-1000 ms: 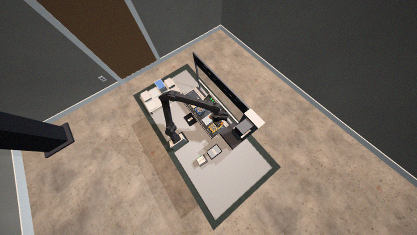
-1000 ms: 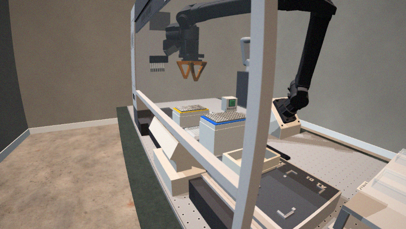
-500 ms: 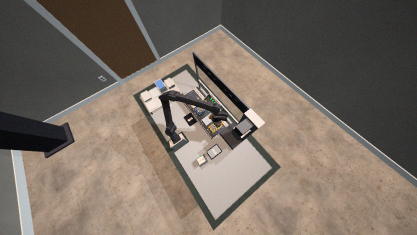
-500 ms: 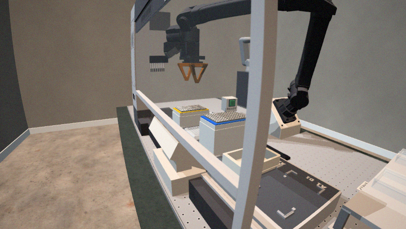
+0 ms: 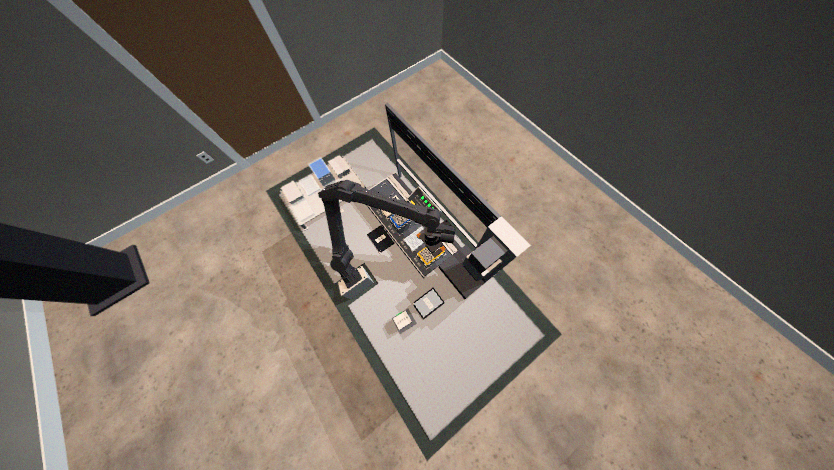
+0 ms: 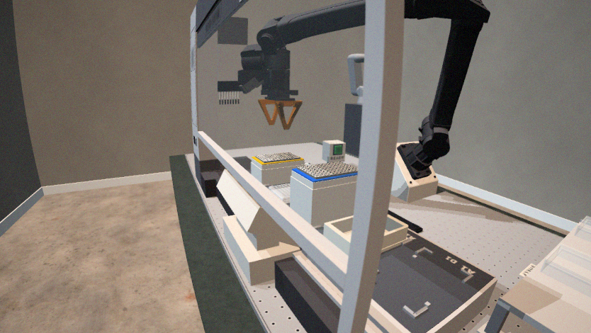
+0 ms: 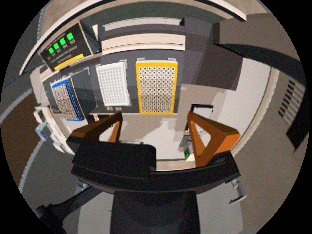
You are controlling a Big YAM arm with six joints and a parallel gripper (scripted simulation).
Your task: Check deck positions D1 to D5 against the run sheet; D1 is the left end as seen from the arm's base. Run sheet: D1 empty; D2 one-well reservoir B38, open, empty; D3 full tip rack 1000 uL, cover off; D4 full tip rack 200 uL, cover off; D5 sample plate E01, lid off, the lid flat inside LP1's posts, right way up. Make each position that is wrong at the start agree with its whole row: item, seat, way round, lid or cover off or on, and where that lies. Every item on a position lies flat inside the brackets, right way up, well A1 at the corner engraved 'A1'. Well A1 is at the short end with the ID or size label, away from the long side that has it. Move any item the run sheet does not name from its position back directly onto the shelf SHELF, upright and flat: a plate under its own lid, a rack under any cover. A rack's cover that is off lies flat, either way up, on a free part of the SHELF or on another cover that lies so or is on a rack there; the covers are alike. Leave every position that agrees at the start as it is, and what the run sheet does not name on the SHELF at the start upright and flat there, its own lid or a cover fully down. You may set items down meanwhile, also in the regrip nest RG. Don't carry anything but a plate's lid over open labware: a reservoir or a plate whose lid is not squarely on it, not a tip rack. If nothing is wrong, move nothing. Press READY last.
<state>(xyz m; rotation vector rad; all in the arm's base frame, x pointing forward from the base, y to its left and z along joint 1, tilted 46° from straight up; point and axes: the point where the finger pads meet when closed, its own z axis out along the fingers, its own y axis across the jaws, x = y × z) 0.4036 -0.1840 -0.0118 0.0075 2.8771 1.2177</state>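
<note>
Right now the yellow-rimmed tip rack is 11 cm below my hand, 1 cm to the right of it and 1 cm behind it. The rest, counted from my hand: white sample plate 15 cm below, 12 cm to the left; frame bar 20 cm to the left, 19 cm ahead, 4 cm below; blue-rimmed tip rack 24 cm to the left, 9 cm below, 1 cm behind.
</note>
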